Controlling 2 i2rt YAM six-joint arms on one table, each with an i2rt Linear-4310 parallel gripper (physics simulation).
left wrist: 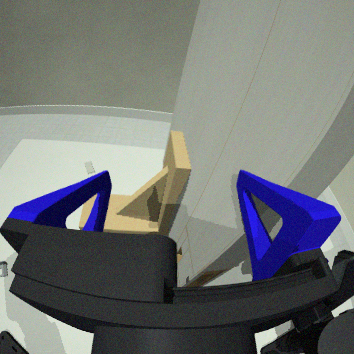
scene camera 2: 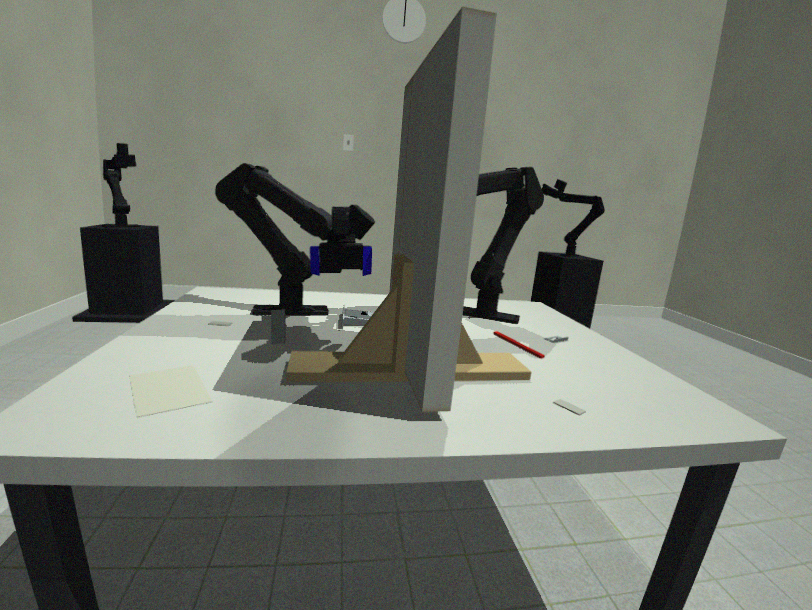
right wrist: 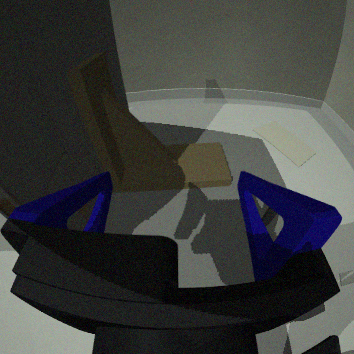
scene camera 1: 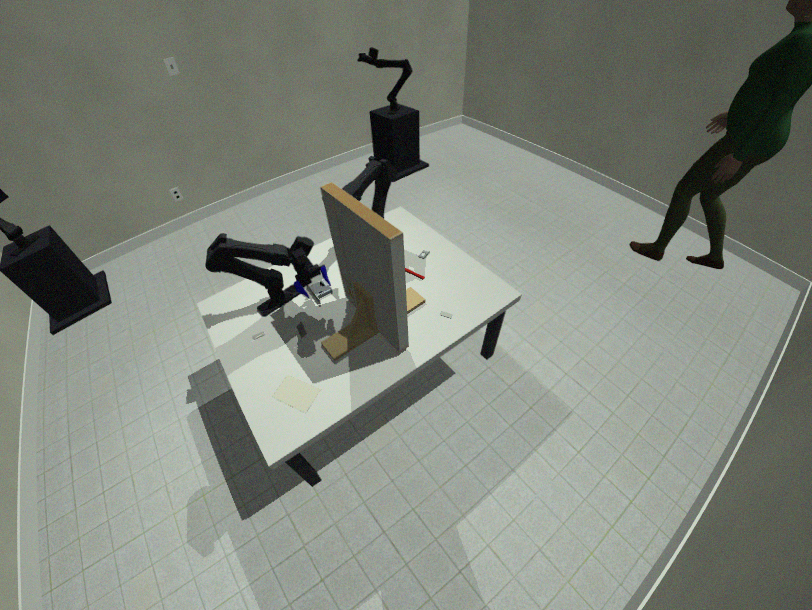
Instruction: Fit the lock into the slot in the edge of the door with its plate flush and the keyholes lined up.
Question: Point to a wooden base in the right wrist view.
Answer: At 137,160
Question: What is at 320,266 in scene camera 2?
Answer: My right gripper.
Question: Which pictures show my left gripper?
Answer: The left wrist view only.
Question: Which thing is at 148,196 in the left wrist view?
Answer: A wooden base.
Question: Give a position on a beige sheet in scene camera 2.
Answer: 155,392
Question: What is my right gripper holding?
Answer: Nothing.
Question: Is my right gripper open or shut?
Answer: Open.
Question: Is my left gripper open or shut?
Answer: Open.
